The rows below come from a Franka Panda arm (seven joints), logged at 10 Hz.
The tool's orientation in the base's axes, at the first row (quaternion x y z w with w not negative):
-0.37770 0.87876 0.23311 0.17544
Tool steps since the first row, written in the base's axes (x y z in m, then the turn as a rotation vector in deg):
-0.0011 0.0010 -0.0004 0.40 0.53 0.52
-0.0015 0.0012 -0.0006 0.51 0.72 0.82
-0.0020 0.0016 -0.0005 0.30 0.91 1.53
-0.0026 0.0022 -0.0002 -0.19 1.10 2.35
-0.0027 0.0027 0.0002 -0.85 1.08 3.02
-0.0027 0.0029 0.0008 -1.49 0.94 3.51
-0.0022 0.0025 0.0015 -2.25 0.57 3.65
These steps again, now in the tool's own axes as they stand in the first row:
0.0003 0.0013 0.0007 -0.82 0.17 -0.09
0.0006 0.0017 0.0010 -1.15 0.28 -0.22
0.0006 0.0023 0.0010 -1.47 0.75 -0.74
0.0005 0.0032 0.0010 -1.65 1.46 -1.38
0.0001 0.0037 0.0009 -1.54 2.13 -2.03
-0.0003 0.0040 0.0006 -1.27 2.65 -2.60
-0.0007 0.0036 -0.0002 -0.63 3.03 -3.02

